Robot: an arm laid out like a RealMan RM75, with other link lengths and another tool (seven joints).
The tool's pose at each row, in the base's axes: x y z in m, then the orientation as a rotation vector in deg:
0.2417 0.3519 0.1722 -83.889 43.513 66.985
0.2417 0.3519 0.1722 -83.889 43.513 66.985
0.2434 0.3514 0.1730 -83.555 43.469 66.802
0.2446 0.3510 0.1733 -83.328 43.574 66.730
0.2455 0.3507 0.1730 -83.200 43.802 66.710
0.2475 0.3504 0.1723 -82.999 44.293 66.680
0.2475 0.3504 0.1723 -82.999 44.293 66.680
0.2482 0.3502 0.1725 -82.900 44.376 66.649
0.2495 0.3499 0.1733 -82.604 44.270 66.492
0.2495 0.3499 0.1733 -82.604 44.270 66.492
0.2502 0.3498 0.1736 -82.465 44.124 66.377
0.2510 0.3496 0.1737 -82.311 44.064 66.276
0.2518 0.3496 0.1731 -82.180 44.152 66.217
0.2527 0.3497 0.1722 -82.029 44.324 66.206
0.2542 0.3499 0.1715 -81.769 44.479 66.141
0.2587 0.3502 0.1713 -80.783 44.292 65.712
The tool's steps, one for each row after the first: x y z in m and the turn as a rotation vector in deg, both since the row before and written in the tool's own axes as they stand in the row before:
0.0000 0.0000 0.0000 0.000 0.000 0.000
-0.0003 -0.0017 -0.0009 0.326 -0.139 -0.132
0.0000 -0.0011 -0.0007 0.230 -0.044 0.029
0.0005 -0.0007 -0.0005 0.163 0.056 0.137
0.0013 -0.0015 -0.0008 0.290 0.159 0.300
0.0000 0.0000 0.0000 0.000 0.000 0.000
0.0000 -0.0007 -0.0004 0.110 0.000 0.037
-0.0004 -0.0014 -0.0006 0.269 -0.162 -0.153
0.0000 0.0000 0.0000 0.000 0.000 0.000
-0.0001 -0.0007 -0.0002 0.122 -0.111 -0.159
0.0001 -0.0007 -0.0004 0.148 -0.079 -0.095
0.0008 -0.0005 -0.0002 0.149 -0.003 0.024
0.0011 -0.0005 -0.0002 0.161 0.012 0.109
0.0012 -0.0012 -0.0002 0.264 -0.037 0.069
0.0016 -0.0041 -0.0008 0.892 -0.489 -0.341

